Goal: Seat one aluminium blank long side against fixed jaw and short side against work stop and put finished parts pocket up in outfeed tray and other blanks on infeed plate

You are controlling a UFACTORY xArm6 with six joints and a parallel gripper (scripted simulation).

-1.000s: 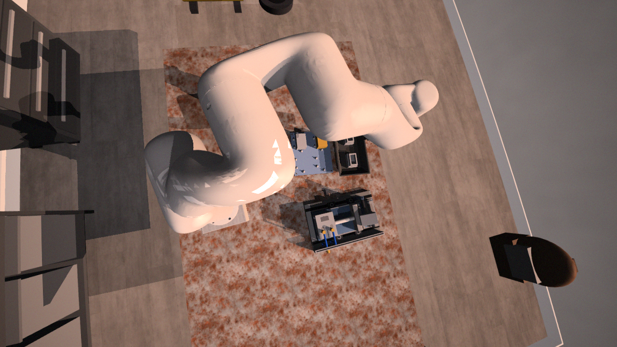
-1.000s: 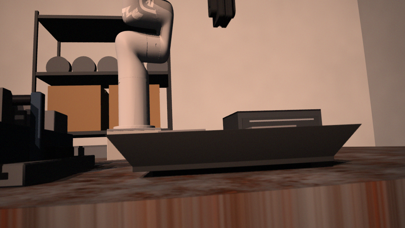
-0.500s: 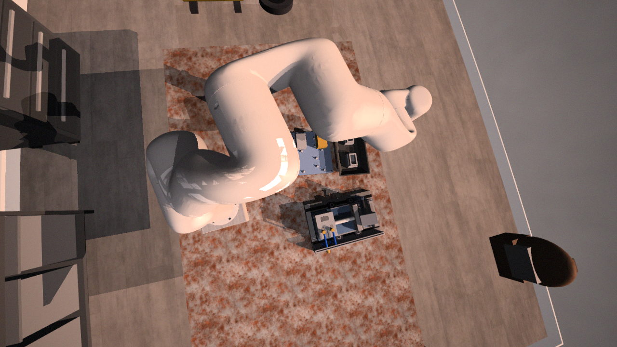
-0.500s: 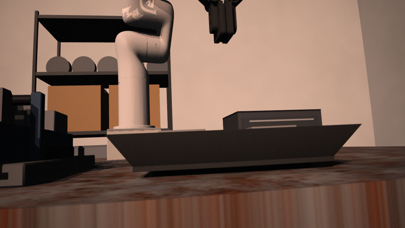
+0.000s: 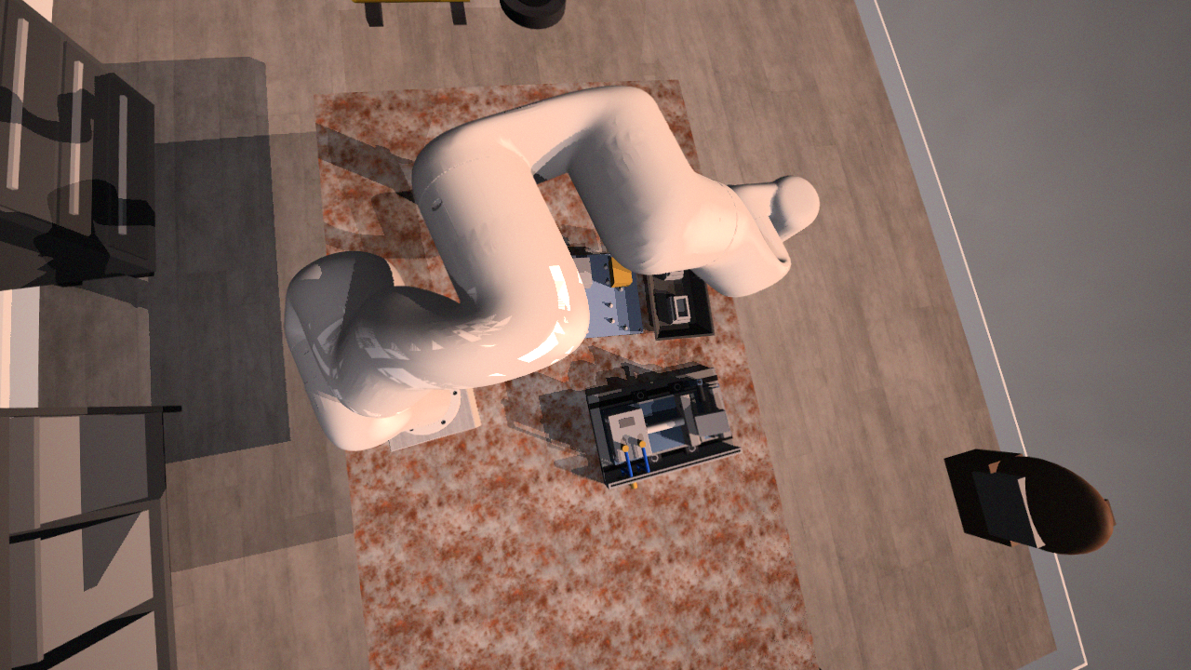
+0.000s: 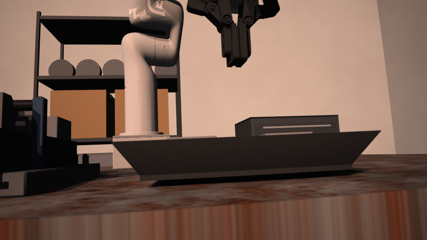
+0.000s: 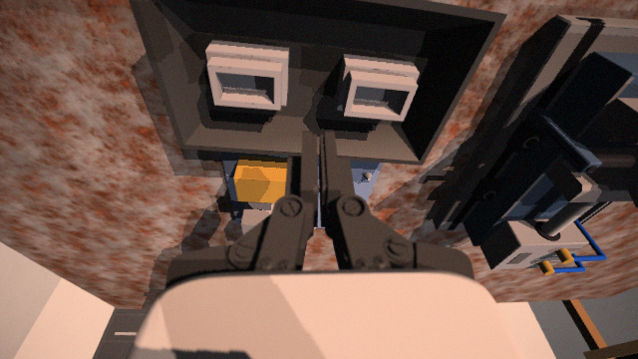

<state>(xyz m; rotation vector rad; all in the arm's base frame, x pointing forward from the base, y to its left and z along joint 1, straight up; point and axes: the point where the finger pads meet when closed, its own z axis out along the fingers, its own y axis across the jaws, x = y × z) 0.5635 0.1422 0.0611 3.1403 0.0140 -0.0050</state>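
The vise piston rod is 290 mm to the right of my hand, 130 mm behind it and 70 mm below it. Round my hand: vise body 290 mm to the right, 110 mm below, 110 mm behind; brass blank 130 mm behind, 120 mm below, 60 mm to the left.
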